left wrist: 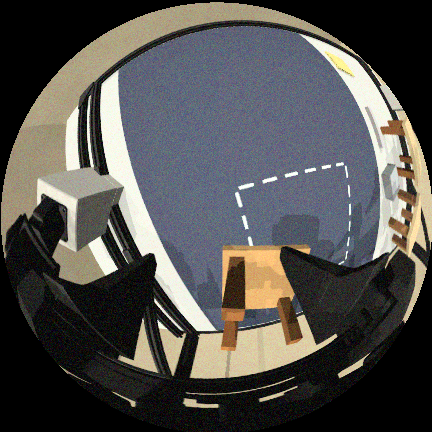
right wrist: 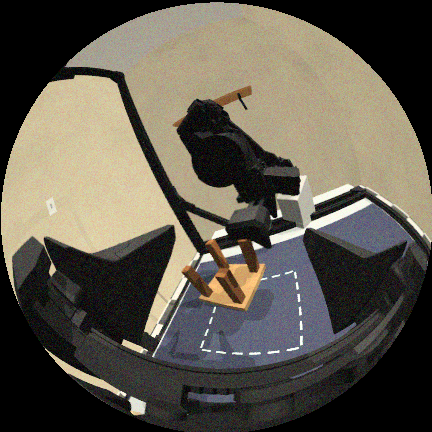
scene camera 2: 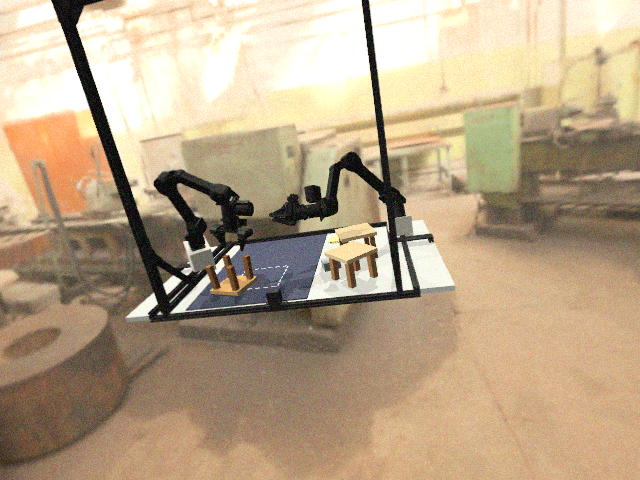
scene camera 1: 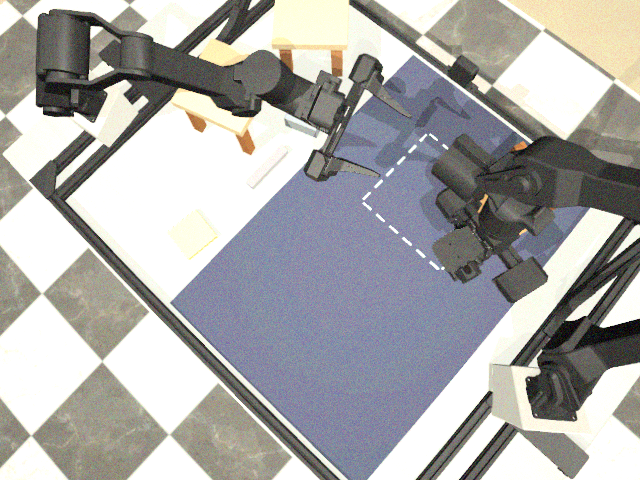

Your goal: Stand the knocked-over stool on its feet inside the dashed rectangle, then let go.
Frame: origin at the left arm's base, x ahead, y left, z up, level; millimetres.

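Seen in the pictures: left gripper, fingertip midpoint: (left wrist: 218, 257) (right wrist: 272, 230) (scene camera 2: 233, 249); right gripper, fingertip midpoint: (right wrist: 243, 233) (scene camera 2: 270, 217) (scene camera 1: 395, 147); left arm's base at its link origin: (left wrist: 53, 217) (scene camera 2: 196, 245) (scene camera 1: 550, 399); right arm's base at its link origin: (scene camera 2: 398, 218) (scene camera 1: 89, 100).
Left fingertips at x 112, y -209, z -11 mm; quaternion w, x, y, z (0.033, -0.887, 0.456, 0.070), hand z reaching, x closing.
Note:
Offsets run from my left fingertips to a thing's top centre. "spot": to the spot under its first point.
The knocked-over stool @(61 mm back, 122 mm right, 0 mm up) (scene camera 2: 245, 285) (left wrist: 262, 280) (right wrist: 250, 285) lies upside down on the blue mat, seat down and legs up. Its seat covers a corner of the dashed rectangle @(spot: 184 mm ahead, 117 mm right, 114 mm down) (scene camera 1: 363, 200) (scene camera 2: 287, 266) (right wrist: 300, 320) and lies partly outside it. In scene camera 1 the left arm hides most of the stool. My left gripper (scene camera 1: 484, 242) (scene camera 2: 231, 241) (left wrist: 218, 257) is open and empty, above the stool and pointing down. My right gripper (scene camera 1: 394, 145) (scene camera 2: 273, 217) is open and empty, high above the mat, pointing toward the left arm.
Two upright stools @(314 mm ahead, 441 mm right, 5 mm down) (scene camera 1: 310, 23) (scene camera 2: 351, 251) stand on the white table beside the mat. A yellow pad @(503 mm ahead, 18 mm right, 108 mm down) (scene camera 1: 192, 233) (left wrist: 340, 64), a pale bar @(377 mm ahead, 165 mm right, 103 mm down) (scene camera 1: 267, 166) and a grey block @(310 mm ahead, 280 mm right, 84 mm down) (scene camera 1: 301, 125) (left wrist: 390, 181) lie on that side too. Black frame rails border the table.

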